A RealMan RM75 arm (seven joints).
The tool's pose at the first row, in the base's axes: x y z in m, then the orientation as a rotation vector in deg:
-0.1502 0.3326 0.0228 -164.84 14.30 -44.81
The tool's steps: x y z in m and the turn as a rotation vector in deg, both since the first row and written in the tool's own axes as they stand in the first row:
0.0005 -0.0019 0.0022 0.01 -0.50 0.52
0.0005 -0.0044 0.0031 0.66 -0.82 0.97
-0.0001 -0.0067 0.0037 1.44 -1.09 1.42
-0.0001 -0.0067 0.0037 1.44 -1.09 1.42
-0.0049 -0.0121 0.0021 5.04 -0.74 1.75
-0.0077 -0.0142 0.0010 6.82 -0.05 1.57
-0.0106 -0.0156 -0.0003 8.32 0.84 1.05
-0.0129 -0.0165 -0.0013 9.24 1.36 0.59
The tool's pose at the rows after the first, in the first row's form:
-0.1484 0.3346 0.0215 -164.81 14.97 -43.99
-0.1477 0.3371 0.0212 -164.14 15.27 -43.39
-0.1476 0.3395 0.0208 -163.34 15.51 -42.84
-0.1476 0.3395 0.0208 -163.34 15.51 -42.84
-0.1518 0.3456 0.0209 -159.76 14.35 -42.95
-0.1545 0.3481 0.0208 -157.95 13.38 -43.77
-0.1575 0.3499 0.0208 -156.44 12.11 -44.93
-0.1598 0.3511 0.0207 -155.56 11.14 -45.62

